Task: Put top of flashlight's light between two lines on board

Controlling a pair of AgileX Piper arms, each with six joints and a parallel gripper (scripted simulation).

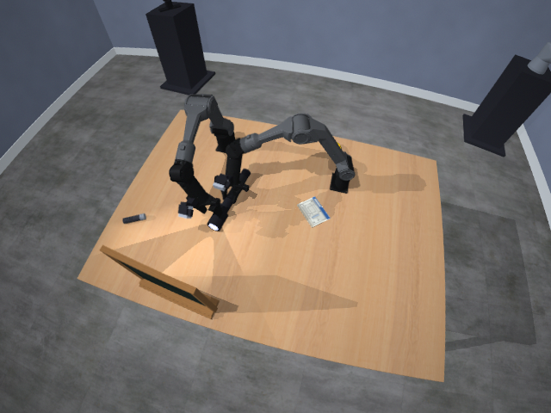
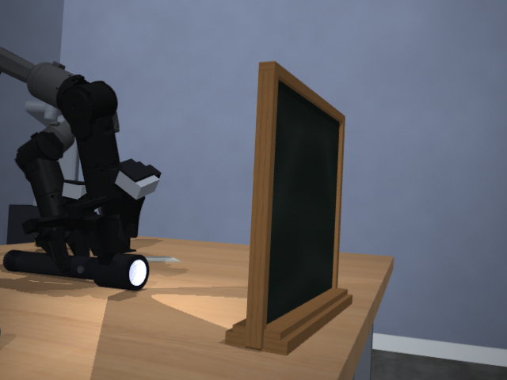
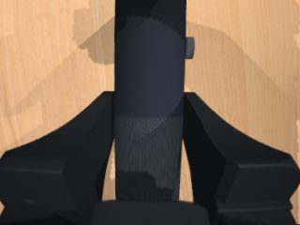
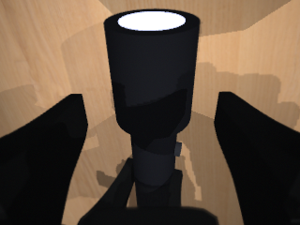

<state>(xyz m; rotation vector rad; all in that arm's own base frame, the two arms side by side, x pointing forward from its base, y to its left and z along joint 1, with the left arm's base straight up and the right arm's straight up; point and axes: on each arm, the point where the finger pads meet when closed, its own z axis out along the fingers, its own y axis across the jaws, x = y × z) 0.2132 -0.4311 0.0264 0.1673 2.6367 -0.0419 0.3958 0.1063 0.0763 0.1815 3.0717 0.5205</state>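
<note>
Right now the wood-framed board is 310 mm ahead of my right hand, 10 mm to the left of it and 70 mm above it. Also, from my right hand: booklet (200 mm behind, 340 mm to the left, 80 mm below).
</note>
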